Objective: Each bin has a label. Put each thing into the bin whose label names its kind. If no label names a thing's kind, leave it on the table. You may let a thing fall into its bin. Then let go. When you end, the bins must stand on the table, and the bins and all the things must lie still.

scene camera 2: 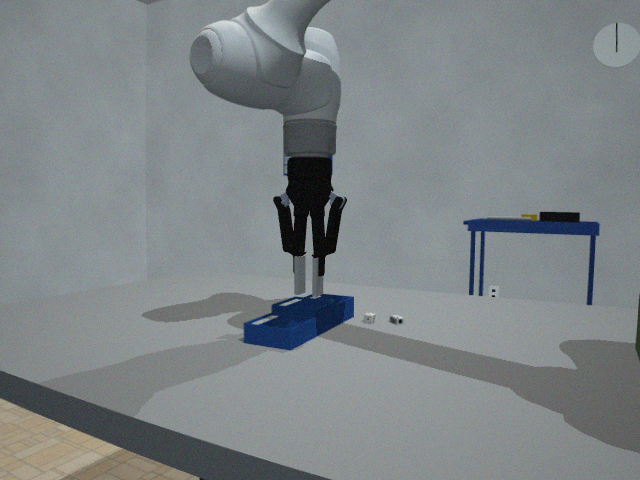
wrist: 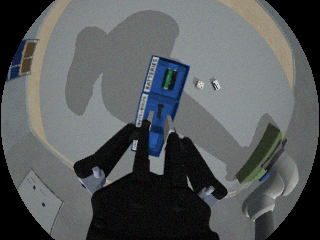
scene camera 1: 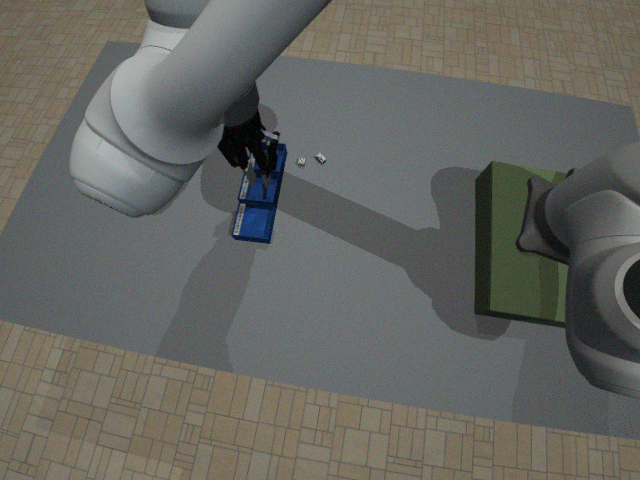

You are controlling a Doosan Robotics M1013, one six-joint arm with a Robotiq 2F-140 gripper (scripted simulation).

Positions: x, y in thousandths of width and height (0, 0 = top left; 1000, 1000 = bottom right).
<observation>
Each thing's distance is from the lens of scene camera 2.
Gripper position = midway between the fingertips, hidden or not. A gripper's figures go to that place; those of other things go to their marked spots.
gripper (scene camera 2: 482, 614): 88 cm
bin (scene camera 2: 463, 676): 85 cm
</observation>
